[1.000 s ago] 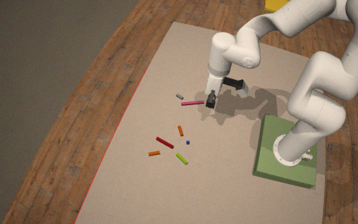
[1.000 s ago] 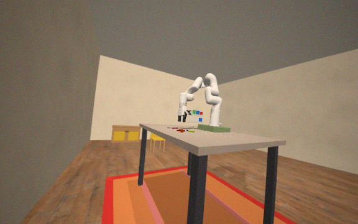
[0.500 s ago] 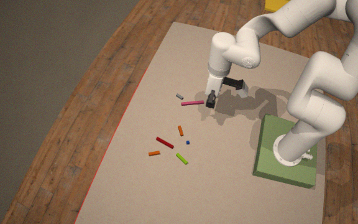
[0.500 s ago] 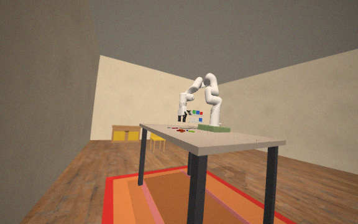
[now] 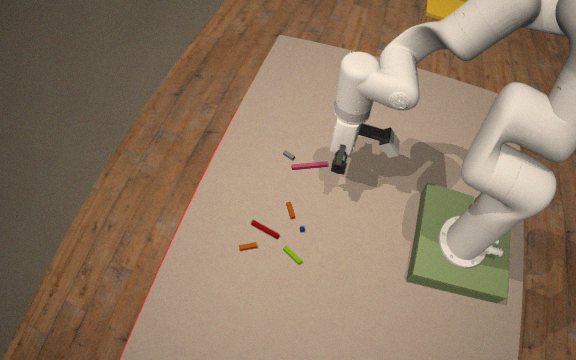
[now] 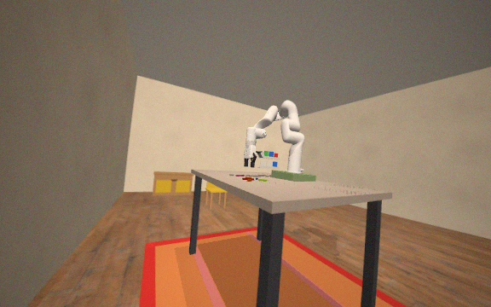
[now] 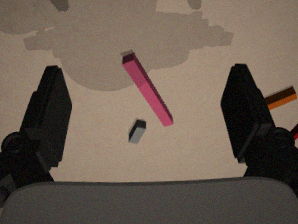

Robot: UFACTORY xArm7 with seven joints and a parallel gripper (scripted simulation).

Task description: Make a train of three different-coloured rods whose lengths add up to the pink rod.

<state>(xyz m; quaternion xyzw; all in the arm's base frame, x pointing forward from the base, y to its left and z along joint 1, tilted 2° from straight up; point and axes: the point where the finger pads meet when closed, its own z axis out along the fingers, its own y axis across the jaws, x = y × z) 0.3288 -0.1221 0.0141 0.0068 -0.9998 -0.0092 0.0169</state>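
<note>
Now: the blue rod 18 cm to the left of my hand, 7 cm below it and 4 cm ahead of it. From my hand the other things lie so: grey rod: 13 cm ahead, 7 cm below, 1 cm to the right; pink rod: 7 cm below, 7 cm ahead, 1 cm to the left; red rod: 21 cm to the left, 12 cm ahead, 7 cm below.
</note>
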